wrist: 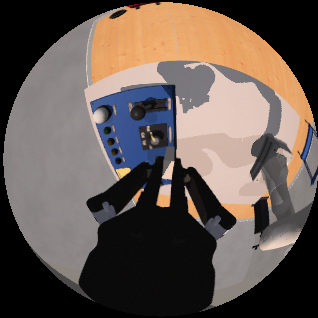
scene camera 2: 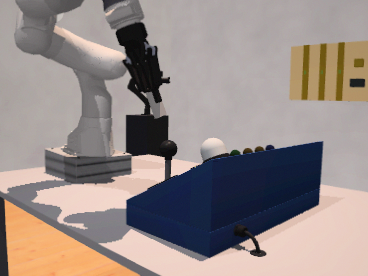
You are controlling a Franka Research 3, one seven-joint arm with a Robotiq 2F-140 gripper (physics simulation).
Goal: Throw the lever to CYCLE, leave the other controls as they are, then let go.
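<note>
The lever, a black ball knob (scene camera 2: 168, 149) (wrist: 137, 113) on a grey stem, stands up from a slot in the blue sloped control box (scene camera 2: 265, 185) (wrist: 128, 141). In the wrist view the knob is at the slot's left end; the slot labels are too small to read. My gripper (scene camera 2: 158, 111) (wrist: 169, 152) is shut and empty. It hangs above and apart from the lever in the scene view. In the wrist view its tips overlap the box beside the rotary selector (wrist: 155, 139), which has a yellow pointer. The fingers hide part of the box.
A white dome knob (scene camera 2: 213, 149) (wrist: 102, 115) stands near the lever, beside a row of small coloured buttons. A black block (scene camera 2: 145, 136) stands behind, near the robot base (scene camera 2: 87, 167). A black cable (scene camera 2: 256, 242) leaves the box's back. A tan panel (scene camera 2: 313, 72) is on the wall.
</note>
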